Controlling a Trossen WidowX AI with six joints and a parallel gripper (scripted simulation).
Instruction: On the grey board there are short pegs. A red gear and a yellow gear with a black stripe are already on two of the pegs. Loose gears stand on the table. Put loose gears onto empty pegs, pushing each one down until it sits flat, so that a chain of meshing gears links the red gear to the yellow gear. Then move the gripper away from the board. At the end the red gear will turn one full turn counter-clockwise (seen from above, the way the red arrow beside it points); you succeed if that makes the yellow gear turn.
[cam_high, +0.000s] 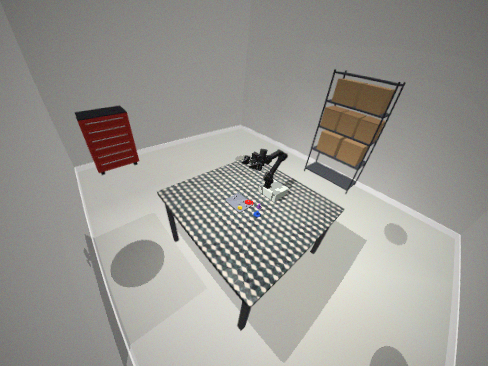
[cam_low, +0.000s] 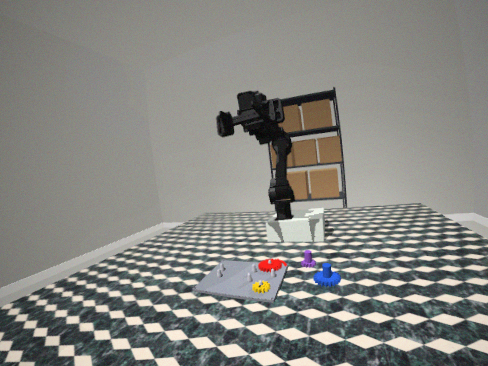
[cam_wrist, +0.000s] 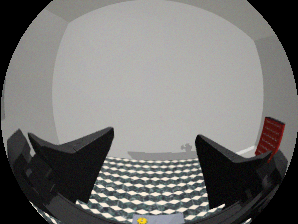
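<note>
Now: the small purple gear 110 mm behind my gripper tip, 120 mm to the left of it and 420 mm below it. Also, from my gripper tip: yellow gear (40 mm ahead, 30 mm to the left, 420 mm below); then red gear (70 mm behind, 20 mm to the left, 420 mm below); then blue gear (30 mm behind, 170 mm to the left, 420 mm below).
</note>
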